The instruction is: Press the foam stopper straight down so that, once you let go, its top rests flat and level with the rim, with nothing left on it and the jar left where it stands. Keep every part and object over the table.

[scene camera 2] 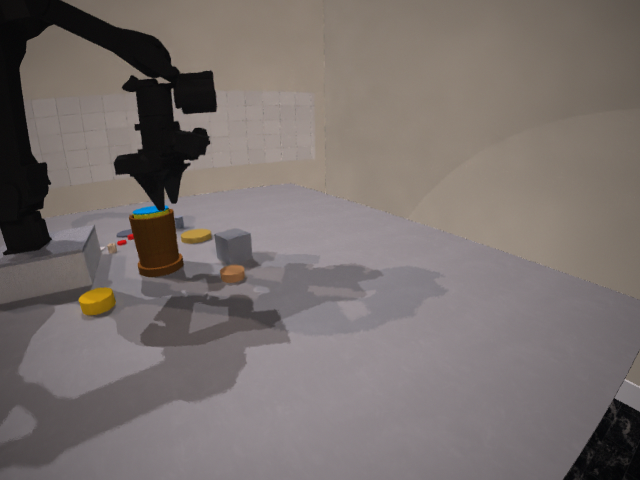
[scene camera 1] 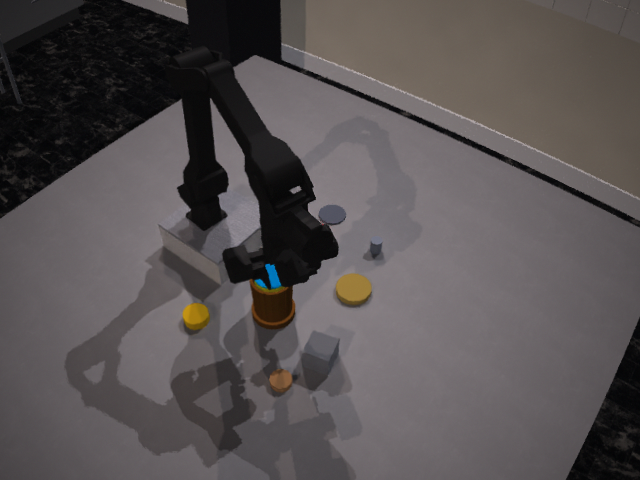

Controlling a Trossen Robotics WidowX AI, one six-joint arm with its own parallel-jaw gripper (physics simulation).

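The foam stopper [scene camera 1: 271,273] [scene camera 2: 148,210], with a blue top and a yellow band under it, sits in the mouth of the brown jar [scene camera 1: 272,307] [scene camera 2: 155,242]. In the scene camera 2 view its top stands slightly above the near rim. The jar is upright on its wider foot. My gripper [scene camera 1: 280,281] [scene camera 2: 168,205] points down, partly open and empty, with its fingertips close over the stopper's top, toward the right side in the scene camera 2 view. Whether a tip touches the stopper cannot be told. The gripper hides part of the top in the scene camera 1 view.
Around the jar lie a yellow disc [scene camera 1: 195,316] [scene camera 2: 97,301], an orange disc [scene camera 1: 280,380] [scene camera 2: 232,273], a grey cube [scene camera 1: 320,351] [scene camera 2: 233,246], a mustard disc [scene camera 1: 353,289] [scene camera 2: 196,236], a blue-grey disc [scene camera 1: 331,214] and a small grey cylinder [scene camera 1: 376,245]. The arm's base block [scene camera 1: 191,255] [scene camera 2: 43,273] is nearby.
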